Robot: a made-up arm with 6 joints. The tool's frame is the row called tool. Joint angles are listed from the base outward. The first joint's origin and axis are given. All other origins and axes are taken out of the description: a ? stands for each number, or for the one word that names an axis. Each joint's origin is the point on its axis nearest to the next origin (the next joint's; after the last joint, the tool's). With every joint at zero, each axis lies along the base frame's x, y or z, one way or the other. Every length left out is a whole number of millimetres.
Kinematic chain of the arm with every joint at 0, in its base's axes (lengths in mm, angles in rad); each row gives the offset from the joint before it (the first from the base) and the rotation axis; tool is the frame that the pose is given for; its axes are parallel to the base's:
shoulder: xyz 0 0 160 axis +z
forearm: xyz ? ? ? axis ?
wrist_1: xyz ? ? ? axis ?
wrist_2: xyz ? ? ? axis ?
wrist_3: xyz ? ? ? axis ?
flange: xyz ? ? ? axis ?
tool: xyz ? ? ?
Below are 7 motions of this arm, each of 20 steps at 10 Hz.
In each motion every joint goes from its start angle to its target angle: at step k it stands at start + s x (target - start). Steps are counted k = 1, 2, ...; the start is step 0. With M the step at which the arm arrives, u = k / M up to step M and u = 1 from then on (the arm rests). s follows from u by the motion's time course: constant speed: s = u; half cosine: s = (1 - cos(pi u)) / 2; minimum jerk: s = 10 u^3 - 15 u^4 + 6 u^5.
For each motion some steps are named. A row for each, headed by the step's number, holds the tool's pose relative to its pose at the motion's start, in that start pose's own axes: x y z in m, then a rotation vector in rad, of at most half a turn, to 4 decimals.
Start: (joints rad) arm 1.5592 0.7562 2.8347 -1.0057 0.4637 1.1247
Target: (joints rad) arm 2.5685 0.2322 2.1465 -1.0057 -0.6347 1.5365
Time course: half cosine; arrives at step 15
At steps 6, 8, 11, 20:
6: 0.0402 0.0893 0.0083 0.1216 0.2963 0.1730
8: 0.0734 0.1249 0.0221 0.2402 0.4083 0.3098
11: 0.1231 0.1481 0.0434 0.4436 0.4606 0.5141
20: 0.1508 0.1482 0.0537 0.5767 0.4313 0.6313

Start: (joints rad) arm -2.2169 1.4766 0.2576 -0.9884 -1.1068 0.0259
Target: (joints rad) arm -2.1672 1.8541 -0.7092 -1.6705 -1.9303 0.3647
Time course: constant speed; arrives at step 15
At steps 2, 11, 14, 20:
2: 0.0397 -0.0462 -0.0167 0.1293 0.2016 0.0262
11: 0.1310 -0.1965 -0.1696 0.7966 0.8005 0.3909
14: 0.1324 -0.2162 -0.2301 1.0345 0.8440 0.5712
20: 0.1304 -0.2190 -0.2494 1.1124 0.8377 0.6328

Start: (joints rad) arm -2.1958 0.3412 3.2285 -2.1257 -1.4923 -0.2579
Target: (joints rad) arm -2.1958 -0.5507 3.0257 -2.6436 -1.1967 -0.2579
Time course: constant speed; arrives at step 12
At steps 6, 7, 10, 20:
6: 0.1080 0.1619 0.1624 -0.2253 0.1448 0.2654
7: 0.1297 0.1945 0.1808 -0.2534 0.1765 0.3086
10: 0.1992 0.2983 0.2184 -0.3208 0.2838 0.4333
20: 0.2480 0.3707 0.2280 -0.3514 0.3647 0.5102

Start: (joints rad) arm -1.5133 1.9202 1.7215 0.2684 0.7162 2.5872
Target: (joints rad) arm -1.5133 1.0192 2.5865 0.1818 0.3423 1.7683
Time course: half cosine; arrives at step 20
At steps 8, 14, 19, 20:
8: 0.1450 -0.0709 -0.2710 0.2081 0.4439 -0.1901
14: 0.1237 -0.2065 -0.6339 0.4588 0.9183 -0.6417
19: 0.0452 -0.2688 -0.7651 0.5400 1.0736 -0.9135
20: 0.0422 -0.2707 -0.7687 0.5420 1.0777 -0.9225

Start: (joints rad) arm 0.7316 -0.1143 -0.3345 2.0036 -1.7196 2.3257
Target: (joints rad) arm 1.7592 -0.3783 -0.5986 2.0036 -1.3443 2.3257
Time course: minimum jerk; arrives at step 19
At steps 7, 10, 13, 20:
7: -0.0520 0.0480 0.0310 0.1168 0.2680 -0.2145
10: -0.0850 0.0942 0.0802 0.2388 0.5659 -0.4355
13: -0.0946 0.1269 0.1336 0.3501 0.8531 -0.6312
20: -0.0905 0.1415 0.1711 0.4262 1.0573 -0.7601

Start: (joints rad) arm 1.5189 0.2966 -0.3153 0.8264 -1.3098 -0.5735
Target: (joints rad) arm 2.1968 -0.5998 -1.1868 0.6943 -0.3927 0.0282
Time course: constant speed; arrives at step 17
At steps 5, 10, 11, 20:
5: -0.0357 0.0092 -0.1242 -0.3039 -0.3614 0.1588
10: -0.0156 0.0099 -0.2405 -0.6082 -0.7346 0.2882
11: -0.0055 0.0095 -0.2610 -0.6675 -0.8109 0.3112
20: 0.0883 0.0098 -0.3553 -1.0003 -1.2835 0.4334

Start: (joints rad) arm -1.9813 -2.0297 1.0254 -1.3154 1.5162 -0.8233
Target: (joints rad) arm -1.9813 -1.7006 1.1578 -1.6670 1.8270 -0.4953
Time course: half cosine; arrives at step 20
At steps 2, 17, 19, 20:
2: -0.0018 -0.0042 0.0022 -0.0122 -0.0108 -0.0013
17: -0.0739 -0.1469 0.1035 -0.5221 -0.4132 -0.0776
19: -0.0778 -0.1534 0.1097 -0.5511 -0.4341 -0.0829
20: -0.0783 -0.1542 0.1105 -0.5548 -0.4368 -0.0836

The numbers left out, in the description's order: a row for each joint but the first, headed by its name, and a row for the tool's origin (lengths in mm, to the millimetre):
forearm: xyz 0 0 0, axis +y
wrist_1: xyz 0 0 464, axis -y
wrist_2: xyz 298 0 0, axis -x
wrist_3: xyz 0 -88 0, axis -y
flange: xyz 0 0 0, axis -x
tool: xyz 0 0 0

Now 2 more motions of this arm.
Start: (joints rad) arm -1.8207 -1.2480 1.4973 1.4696 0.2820 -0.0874
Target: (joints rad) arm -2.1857 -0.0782 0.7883 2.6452 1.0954 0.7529
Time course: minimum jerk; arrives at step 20
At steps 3, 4, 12, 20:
3: 0.0066 0.0304 0.0027 -0.0415 -0.0217 0.0604
4: 0.0127 0.0666 0.0060 -0.0892 -0.0506 0.1315
12: -0.2586 0.7212 0.0647 -0.5253 -1.2797 1.3817
20: -0.6061 0.8457 0.0517 -0.0366 -2.1414 1.6921

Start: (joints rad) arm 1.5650 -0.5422 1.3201 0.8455 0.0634 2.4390
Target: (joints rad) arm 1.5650 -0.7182 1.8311 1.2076 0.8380 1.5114
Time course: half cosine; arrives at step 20
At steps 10, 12, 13, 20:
10: -0.0478 0.0058 -0.1473 0.2015 0.5299 -0.3386
12: -0.0709 0.0063 -0.1888 0.2299 0.6435 -0.4843
13: -0.0829 0.0063 -0.2073 0.2367 0.6869 -0.5569
20: -0.1342 0.0050 -0.2716 0.2235 0.7879 -0.8416

